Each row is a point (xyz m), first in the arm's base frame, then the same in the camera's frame.
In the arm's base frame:
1: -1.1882 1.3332 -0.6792
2: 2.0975 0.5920 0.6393
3: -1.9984 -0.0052 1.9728
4: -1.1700 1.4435 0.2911
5: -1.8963 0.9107 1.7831
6: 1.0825 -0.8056 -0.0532
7: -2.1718 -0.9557 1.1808
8: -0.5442 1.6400 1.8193
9: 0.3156 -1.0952 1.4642
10: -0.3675 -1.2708 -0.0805
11: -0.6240 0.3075 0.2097
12: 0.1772 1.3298 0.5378
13: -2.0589 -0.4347 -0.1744
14: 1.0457 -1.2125 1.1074
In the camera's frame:
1: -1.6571 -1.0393 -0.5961
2: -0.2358 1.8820 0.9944
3: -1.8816 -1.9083 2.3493
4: -2.1138 -0.8446 0.2451
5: -2.5313 -1.4993 1.8053
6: 0.7897 0.3317 0.9059
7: -0.8551 -2.5340 2.0094
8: -2.6141 0.0179 1.5760
9: 0.1436 -0.2657 2.3892
10: 0.6100 -1.1753 1.0332
11: -0.9185 -0.7799 0.6480
12: -1.5768 0.3828 0.5514
13: -0.7246 -2.4269 0.5629
14: 0.6691 0.3095 2.1302

